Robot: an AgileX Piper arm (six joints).
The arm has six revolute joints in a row. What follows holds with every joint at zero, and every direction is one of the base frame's. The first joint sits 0.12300 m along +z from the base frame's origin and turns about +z. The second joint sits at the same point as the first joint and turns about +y. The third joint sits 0.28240 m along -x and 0.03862 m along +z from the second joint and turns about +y. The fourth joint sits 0.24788 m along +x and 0.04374 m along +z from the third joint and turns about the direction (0.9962, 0, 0.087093). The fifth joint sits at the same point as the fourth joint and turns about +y. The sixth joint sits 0.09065 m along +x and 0.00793 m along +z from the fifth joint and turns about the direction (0.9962, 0, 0.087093). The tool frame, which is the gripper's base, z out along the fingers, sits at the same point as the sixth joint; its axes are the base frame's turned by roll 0.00, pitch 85.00 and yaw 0.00 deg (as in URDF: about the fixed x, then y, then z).
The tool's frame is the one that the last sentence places.
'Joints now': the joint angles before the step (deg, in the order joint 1, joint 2, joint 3, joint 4, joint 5, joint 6). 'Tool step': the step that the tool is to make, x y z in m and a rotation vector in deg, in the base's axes. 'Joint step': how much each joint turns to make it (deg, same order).
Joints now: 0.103, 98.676, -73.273, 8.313, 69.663, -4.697
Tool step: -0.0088, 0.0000, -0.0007, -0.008, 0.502, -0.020
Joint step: 0.005, -1.513, 2.160, 0.001, -0.147, 0.005
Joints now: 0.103, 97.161, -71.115, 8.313, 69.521, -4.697
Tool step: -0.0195, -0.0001, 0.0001, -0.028, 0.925, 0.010
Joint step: -0.004, -3.489, 4.410, -0.029, 0.005, -0.003
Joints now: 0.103, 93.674, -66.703, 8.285, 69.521, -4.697
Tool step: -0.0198, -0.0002, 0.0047, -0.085, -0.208, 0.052
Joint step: -0.006, -4.182, 3.863, -0.099, 0.112, -0.006
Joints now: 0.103, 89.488, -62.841, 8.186, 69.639, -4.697
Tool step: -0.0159, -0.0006, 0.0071, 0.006, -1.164, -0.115
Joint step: -0.128, -3.894, 2.635, 0.000, 0.096, 0.000
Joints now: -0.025, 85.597, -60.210, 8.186, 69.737, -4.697
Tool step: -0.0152, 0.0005, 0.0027, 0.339, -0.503, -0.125
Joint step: -0.009, -3.337, 2.836, 0.361, -0.001, -0.009
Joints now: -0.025, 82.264, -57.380, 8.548, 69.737, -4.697
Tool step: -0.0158, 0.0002, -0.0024, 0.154, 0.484, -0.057
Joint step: -0.012, -2.914, 3.403, 0.164, -0.003, -0.012
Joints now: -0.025, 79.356, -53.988, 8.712, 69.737, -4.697
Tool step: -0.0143, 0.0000, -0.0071, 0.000, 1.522, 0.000
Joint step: -0.001, -2.024, 3.551, 0.000, -0.006, -0.002
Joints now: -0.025, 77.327, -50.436, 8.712, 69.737, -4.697
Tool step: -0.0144, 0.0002, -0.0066, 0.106, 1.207, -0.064
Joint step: 0.007, -2.175, 3.503, 0.122, -0.124, 0.007
